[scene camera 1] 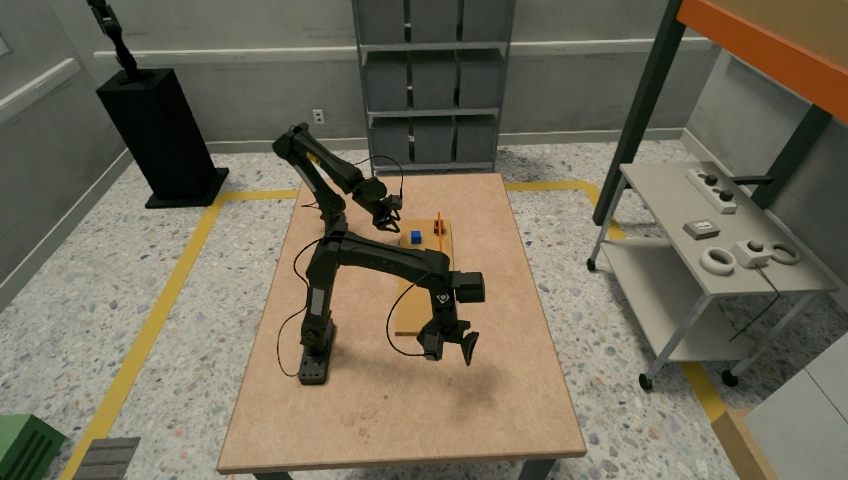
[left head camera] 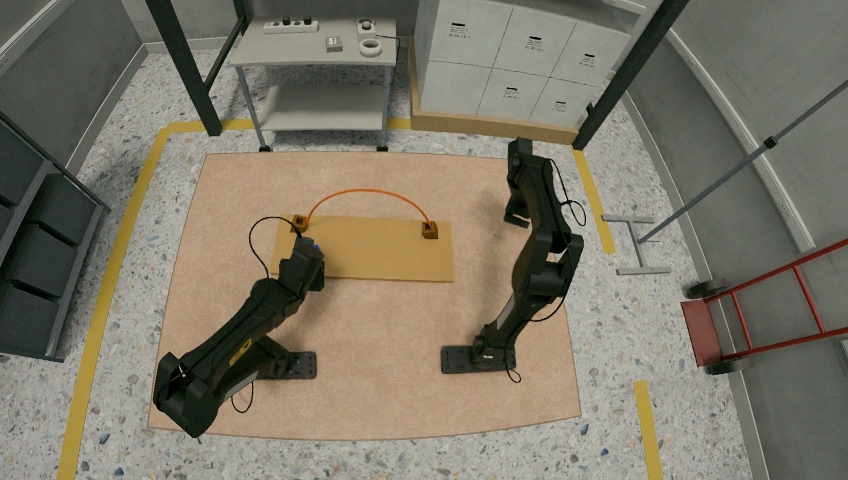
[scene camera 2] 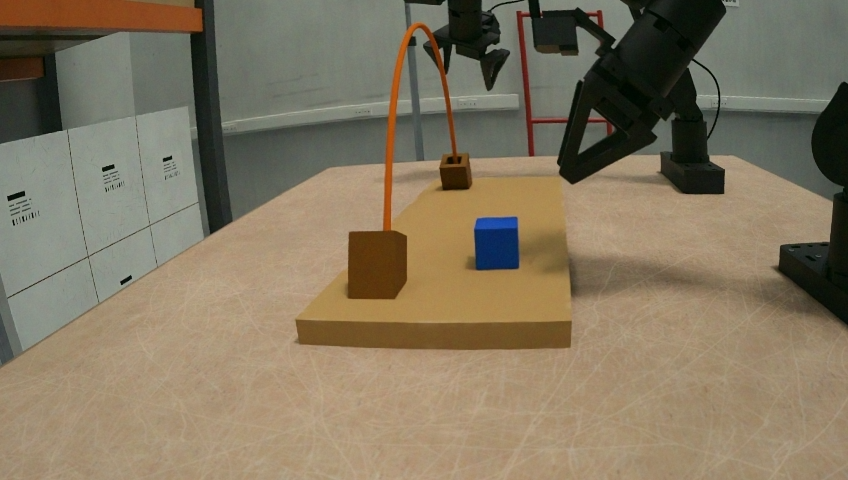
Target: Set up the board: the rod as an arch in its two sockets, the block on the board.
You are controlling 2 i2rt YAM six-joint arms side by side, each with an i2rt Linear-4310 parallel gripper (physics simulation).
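Places are measured from the left arm's base along level axes (x ahead, y left, z up), in metres.
Pixels of known places: left gripper, fingertip midpoint: (scene camera 1: 399, 226) (scene camera 2: 563, 173); right gripper, fingertip midpoint: (scene camera 1: 450, 361) (left head camera: 526, 211) (scene camera 2: 466, 82); left arm's base, link origin: (left head camera: 277, 366); right arm's base, link origin: (scene camera 1: 316, 348) (left head camera: 479, 358) (scene camera 2: 690, 166).
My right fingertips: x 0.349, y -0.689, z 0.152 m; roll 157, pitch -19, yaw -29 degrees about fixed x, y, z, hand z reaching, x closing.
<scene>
Ahead of a thing's pixels: the offset from my right fingertips to its middle. "*": to the spot under its first point. Level surfaces: height alone.
The orange rod @[0.030 m ahead, 0.457 m left, 0.067 m down] (left head camera: 364, 190) (scene camera 1: 439, 236) (scene camera 2: 390, 130) stands as an upright arch. One end enters the far brown socket @[* 0.002 m ahead, 0.260 m left, 0.102 m down] (left head camera: 429, 230) (scene camera 2: 455, 175) in scene camera 2; the other meets the top of the near socket @[* 0.056 m ahead, 0.634 m left, 0.133 m down] (left head camera: 299, 223) (scene camera 2: 376, 265), its tip hidden. The blue block @[0.043 m back, 0.590 m left, 0.126 m down] (left head camera: 316, 246) (scene camera 1: 415, 237) (scene camera 2: 496, 243) rests flat on the tan board (left head camera: 386, 261) (scene camera 1: 410, 315) (scene camera 2: 434, 334), apart from both sockets. My left gripper (left head camera: 318, 284) (scene camera 1: 389, 226) (scene camera 2: 569, 173) is partly open, empty, above the board's long edge beside the block. My right gripper (left head camera: 516, 220) (scene camera 1: 453, 352) (scene camera 2: 468, 76) is open and empty, raised beyond the board's far end.
The board lies on the table @[0.163 m down] (left head camera: 380, 398) (scene camera 1: 380, 440) (scene camera 2: 238, 404). In scene camera 1, my right arm crosses over part of the board. A grey cart (left head camera: 321, 57) (scene camera 1: 660, 237) with small items and a shelf rack (scene camera 1: 431, 113) stand beyond the table.
</scene>
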